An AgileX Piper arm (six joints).
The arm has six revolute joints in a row. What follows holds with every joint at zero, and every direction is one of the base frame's. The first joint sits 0.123 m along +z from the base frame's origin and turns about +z. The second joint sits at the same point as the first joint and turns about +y. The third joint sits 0.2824 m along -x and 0.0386 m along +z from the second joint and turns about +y. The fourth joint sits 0.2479 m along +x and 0.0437 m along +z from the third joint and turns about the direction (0.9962, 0, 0.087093). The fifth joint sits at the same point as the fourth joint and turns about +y. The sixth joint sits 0.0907 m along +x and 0.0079 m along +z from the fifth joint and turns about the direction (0.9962, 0, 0.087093). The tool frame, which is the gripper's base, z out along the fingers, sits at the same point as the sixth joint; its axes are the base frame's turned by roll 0, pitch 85.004 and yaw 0 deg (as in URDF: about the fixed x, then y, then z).
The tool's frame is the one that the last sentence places.
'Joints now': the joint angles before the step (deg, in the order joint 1, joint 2, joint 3, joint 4, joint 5, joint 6). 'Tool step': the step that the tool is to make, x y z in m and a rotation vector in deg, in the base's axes. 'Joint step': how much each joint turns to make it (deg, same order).
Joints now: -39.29 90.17 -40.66 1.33 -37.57 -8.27
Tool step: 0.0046 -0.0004 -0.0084 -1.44 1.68 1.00
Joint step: 0.35 1.89 0.01 -0.64 -1.53 -1.73
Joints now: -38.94 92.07 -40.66 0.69 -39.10 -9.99
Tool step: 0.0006 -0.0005 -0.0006 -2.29 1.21 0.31
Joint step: 0.00 0.34 0.00 -0.01 -0.86 -2.55
